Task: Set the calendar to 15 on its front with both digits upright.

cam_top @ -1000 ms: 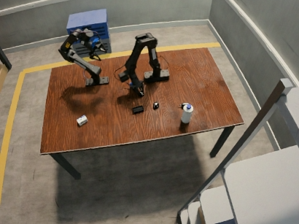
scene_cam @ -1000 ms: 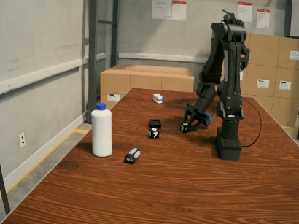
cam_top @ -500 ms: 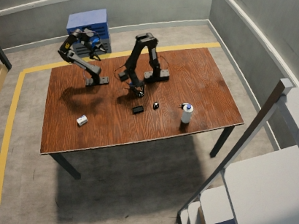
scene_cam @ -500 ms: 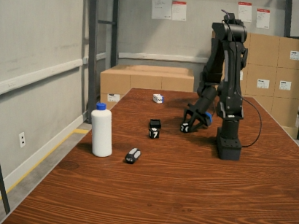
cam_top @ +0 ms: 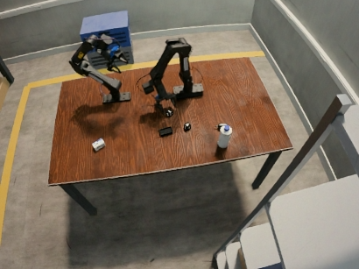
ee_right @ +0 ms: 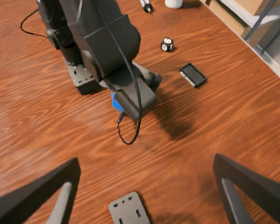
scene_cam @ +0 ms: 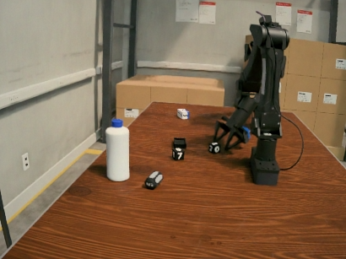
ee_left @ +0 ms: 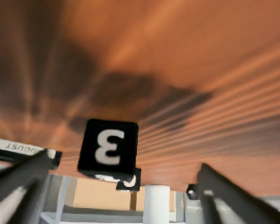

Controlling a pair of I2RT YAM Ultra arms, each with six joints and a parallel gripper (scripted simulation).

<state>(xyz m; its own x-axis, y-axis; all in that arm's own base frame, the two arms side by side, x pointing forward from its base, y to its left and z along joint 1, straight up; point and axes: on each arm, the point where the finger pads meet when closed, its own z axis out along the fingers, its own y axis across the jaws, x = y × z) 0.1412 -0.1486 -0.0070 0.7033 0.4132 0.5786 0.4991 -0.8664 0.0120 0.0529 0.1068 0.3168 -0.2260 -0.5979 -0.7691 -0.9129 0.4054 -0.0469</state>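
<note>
My left hand is 15 cm short of the black calendar tray, 3 cm to the left of it and 2 cm above it. Round my left hand: white bottle (31 cm to the left, 27 cm ahead, 5 cm above).
</note>
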